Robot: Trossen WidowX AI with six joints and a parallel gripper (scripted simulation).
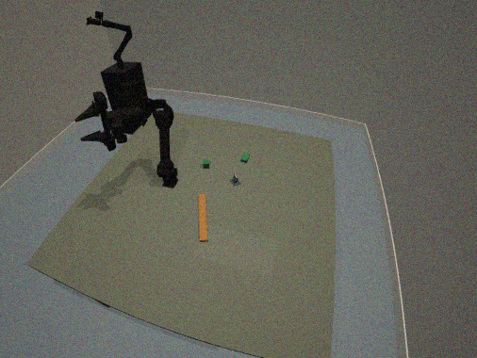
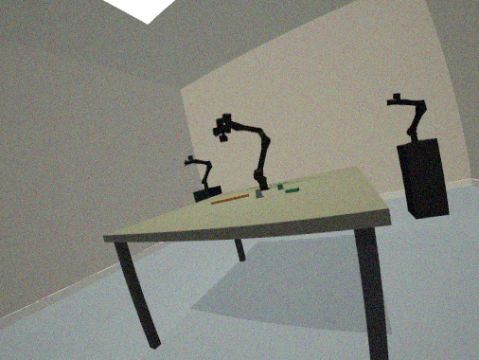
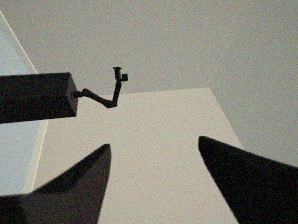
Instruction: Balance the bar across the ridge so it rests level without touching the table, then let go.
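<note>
Now: gripper tip 53 cm above the orange bar, 31 cm short of it and 16 cm to the right of it.
</note>
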